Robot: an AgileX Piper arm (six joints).
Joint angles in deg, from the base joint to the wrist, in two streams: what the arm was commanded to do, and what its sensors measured. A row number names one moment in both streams.
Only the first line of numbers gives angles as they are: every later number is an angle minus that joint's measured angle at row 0.
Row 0, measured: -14.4 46.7 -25.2 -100.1 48.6 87.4
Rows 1 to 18, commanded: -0.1 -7.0 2.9 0.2 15.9 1.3; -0.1 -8.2 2.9 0.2 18.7 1.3; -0.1 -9.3 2.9 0.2 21.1 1.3; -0.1 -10.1 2.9 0.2 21.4 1.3; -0.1 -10.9 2.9 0.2 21.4 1.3; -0.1 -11.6 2.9 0.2 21.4 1.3; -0.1 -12.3 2.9 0.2 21.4 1.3; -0.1 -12.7 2.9 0.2 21.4 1.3; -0.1 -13.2 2.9 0.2 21.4 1.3; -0.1 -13.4 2.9 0.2 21.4 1.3; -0.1 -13.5 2.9 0.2 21.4 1.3; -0.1 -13.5 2.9 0.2 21.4 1.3; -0.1 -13.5 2.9 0.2 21.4 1.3; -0.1 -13.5 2.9 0.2 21.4 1.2; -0.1 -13.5 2.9 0.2 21.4 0.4; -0.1 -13.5 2.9 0.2 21.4 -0.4; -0.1 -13.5 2.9 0.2 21.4 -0.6; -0.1 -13.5 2.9 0.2 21.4 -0.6
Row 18, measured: 0.0 -13.1 2.6 0.2 20.9 0.5
